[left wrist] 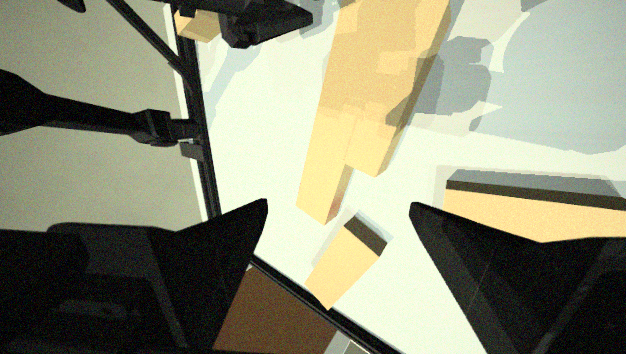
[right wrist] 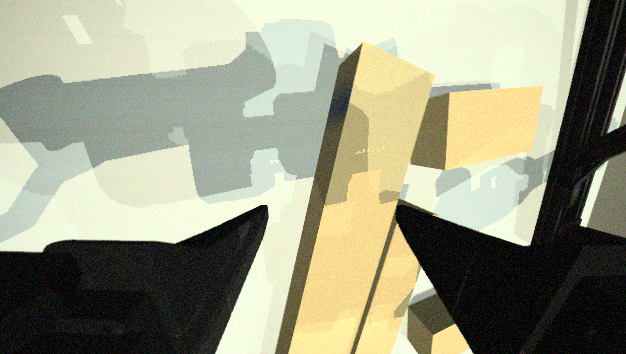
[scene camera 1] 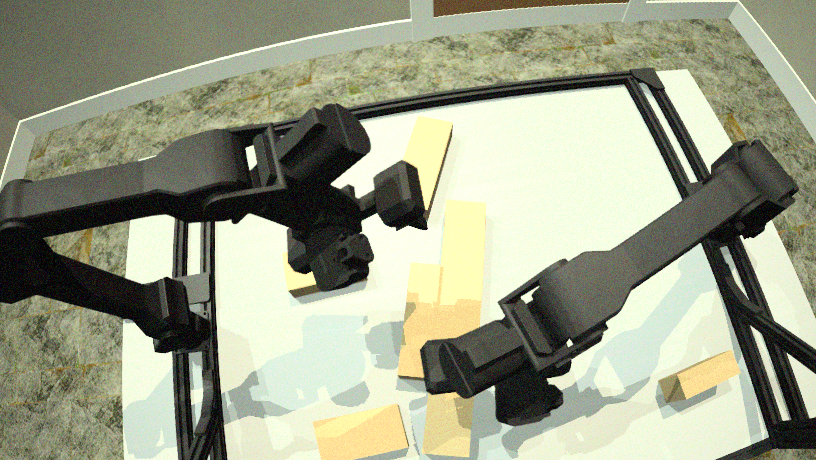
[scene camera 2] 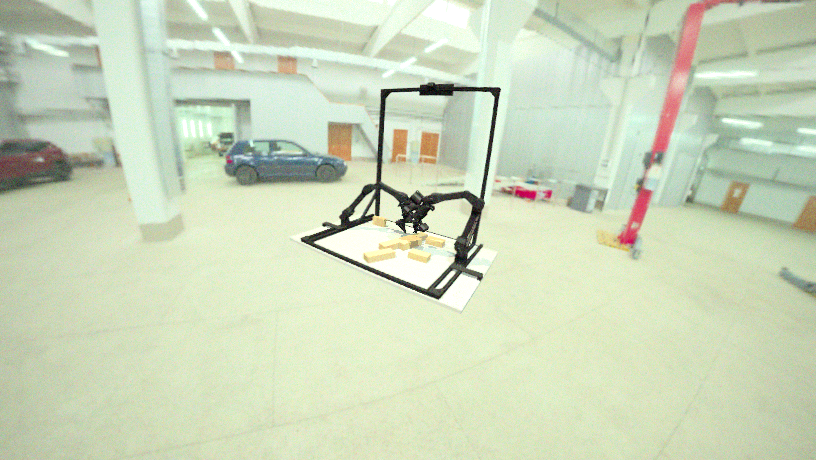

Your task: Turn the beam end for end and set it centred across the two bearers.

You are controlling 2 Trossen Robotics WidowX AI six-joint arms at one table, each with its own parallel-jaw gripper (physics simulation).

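Places are measured from the left arm's base along level axes (x ahead, y left, z up), in metres.
Where they show: left gripper, between the fingertips: (left wrist: 338, 206) (scene camera 1: 396, 240) (scene camera 2: 408, 227); right gripper, between the fingertips: (left wrist: 336, 4) (right wrist: 331, 211) (scene camera 2: 410, 233); left arm's base, origin of its link: (right wrist: 562, 238) (scene camera 1: 191, 332) (scene camera 2: 460, 262); right arm's base, origin of its link: (left wrist: 195, 128) (scene camera 1: 719, 229) (scene camera 2: 345, 225).
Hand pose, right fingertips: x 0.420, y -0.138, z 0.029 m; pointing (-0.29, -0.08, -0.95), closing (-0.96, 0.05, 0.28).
Each offset is from my right fingertips to the top centre of the thing. "*": to the spot under its first point.
A long wooden beam @(0.006 m back, 0.086 m left, 0.010 m down) (scene camera 1: 464, 245) (left wrist: 320, 165) (right wrist: 335, 280) lies lengthwise from the middle towards the bottom of scene camera 1. Its side shows a dark blue patch near one end in the right wrist view and a reddish patch near the other end in the left wrist view. A shorter wooden piece @(0.058 m back, 0.098 m left, 0.004 m down) (scene camera 1: 420, 320) (left wrist: 372, 150) (right wrist: 395, 280) lies close alongside. I cannot tell which blocks are the bearers. My right gripper (right wrist: 331, 211) is open above the beam, with fingertips on either side of it in the right wrist view. My left gripper (left wrist: 338, 206) is open and empty, near the beam's reddish end.
Loose wooden blocks lie around: one at the top @(* 0.013 m ahead, 0.367 m left, 0.010 m down) (scene camera 1: 431, 154) (left wrist: 345, 265), one partly under the left arm (scene camera 1: 300, 277) (left wrist: 530, 215), one at the bottom @(* 0.167 m back, 0.049 m right, 0.010 m down) (scene camera 1: 360, 434) (right wrist: 490, 125) and one near the right frame @(0.340 m ahead, 0.088 m right, 0.015 m up) (scene camera 1: 708, 374) (left wrist: 202, 27). A black frame (scene camera 1: 485, 91) borders the table.
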